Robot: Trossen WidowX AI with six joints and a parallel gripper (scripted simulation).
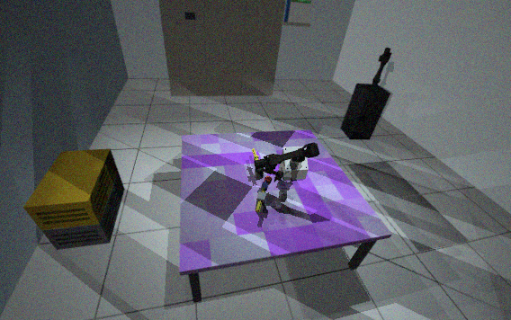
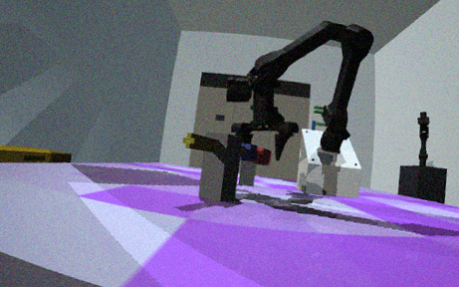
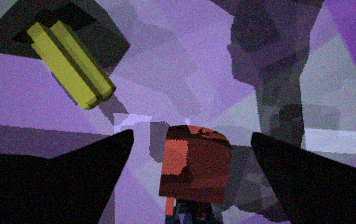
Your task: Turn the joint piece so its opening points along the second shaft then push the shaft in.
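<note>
Right now my gripper tip is 2 cm to the right of the red joint piece, 1 cm below it and 1 cm short of it.
</note>
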